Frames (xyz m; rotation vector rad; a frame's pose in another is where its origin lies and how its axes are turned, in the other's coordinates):
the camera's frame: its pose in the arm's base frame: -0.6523 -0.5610 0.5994 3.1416 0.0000 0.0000
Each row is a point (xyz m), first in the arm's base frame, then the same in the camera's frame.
Working: the arm's base frame: its pose in the camera's frame: 0.6523 -0.5610 0.5994 3.1416 0.0000 0.0000

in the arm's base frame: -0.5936 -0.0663 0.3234
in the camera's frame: 0.0587 -0.4947 0.2760
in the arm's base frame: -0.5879 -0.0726 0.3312
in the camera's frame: 0.0644 -0.4884 0.2682
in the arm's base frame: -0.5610 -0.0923 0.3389
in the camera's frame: 0.0913 -0.4687 0.2605
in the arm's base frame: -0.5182 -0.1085 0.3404
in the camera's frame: 0.1341 -0.4525 0.2590
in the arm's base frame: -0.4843 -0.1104 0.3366
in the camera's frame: 0.1680 -0.4506 0.2628
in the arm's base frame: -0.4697 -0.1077 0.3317
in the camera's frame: 0.1826 -0.4533 0.2677
